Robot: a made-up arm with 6 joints. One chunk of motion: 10 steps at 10 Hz.
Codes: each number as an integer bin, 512 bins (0 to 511) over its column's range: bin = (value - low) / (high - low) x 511, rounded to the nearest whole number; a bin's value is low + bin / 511 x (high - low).
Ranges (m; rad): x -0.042..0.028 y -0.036..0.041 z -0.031..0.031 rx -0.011..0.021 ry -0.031..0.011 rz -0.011..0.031
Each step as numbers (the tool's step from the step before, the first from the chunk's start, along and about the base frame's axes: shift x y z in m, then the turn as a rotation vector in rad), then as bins.
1 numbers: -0.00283 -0.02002 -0.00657 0.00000 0.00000 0.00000
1 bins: 286 106 201 176 377 134
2 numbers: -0.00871 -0.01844 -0.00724 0.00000 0.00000 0.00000
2 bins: 243 117 196 176 377 134
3 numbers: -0.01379 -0.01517 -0.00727 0.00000 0.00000 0.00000
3 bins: 206 138 196 176 377 134
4 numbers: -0.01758 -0.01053 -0.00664 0.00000 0.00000 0.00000
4 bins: 178 169 201 176 377 134
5 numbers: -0.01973 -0.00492 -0.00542 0.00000 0.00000 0.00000
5 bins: 163 206 211 176 377 134
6 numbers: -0.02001 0.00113 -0.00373 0.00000 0.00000 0.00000
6 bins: 161 246 225 176 377 134
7 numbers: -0.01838 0.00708 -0.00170 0.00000 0.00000 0.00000
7 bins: 172 286 241 176 377 134
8 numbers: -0.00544 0.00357 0.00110 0.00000 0.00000 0.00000
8 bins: 267 263 265 176 377 134
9 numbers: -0.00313 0.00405 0.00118 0.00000 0.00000 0.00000
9 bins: 284 266 265 176 377 134
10 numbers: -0.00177 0.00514 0.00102 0.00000 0.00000 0.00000
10 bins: 294 273 264 176 377 134
